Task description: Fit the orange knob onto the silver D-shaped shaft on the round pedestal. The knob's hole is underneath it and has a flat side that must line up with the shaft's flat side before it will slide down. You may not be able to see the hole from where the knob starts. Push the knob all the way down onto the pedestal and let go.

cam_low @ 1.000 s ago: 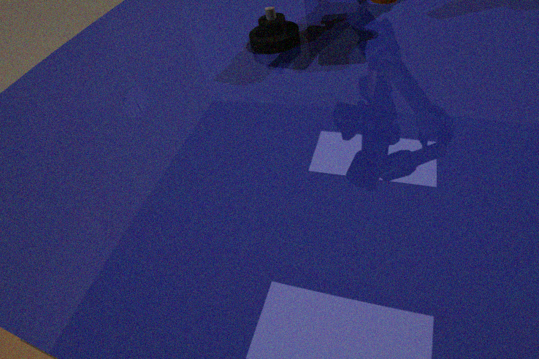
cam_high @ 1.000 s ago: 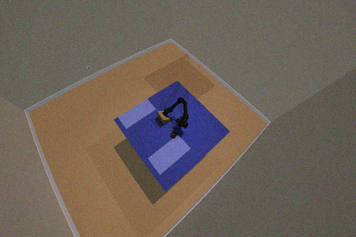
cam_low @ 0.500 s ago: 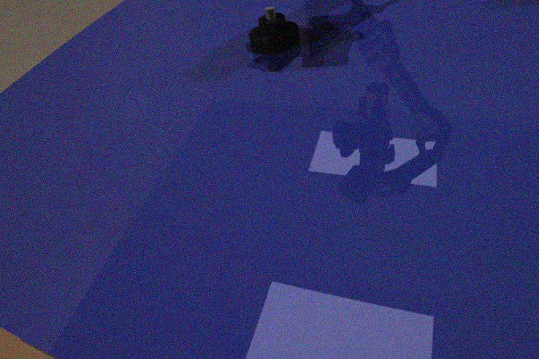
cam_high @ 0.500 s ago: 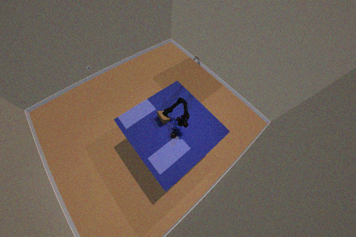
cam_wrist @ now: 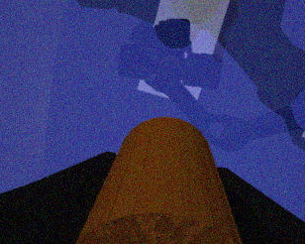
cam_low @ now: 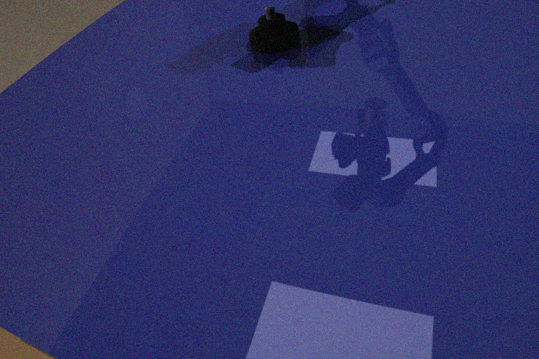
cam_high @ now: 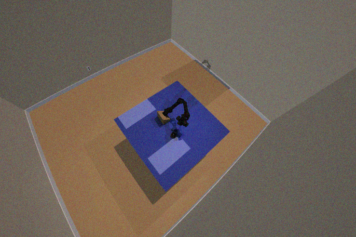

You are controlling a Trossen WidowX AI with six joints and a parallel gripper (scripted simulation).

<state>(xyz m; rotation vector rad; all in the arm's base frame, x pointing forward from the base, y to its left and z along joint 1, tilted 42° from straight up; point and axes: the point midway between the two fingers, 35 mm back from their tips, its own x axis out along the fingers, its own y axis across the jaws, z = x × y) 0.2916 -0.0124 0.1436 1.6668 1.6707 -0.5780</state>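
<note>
Right now my gripper tip is 17 cm to the left of the round pedestal, 11 cm above it and 3 cm short of it. The rest, counted from my gripper tip: orange knob 4 cm above.
</note>
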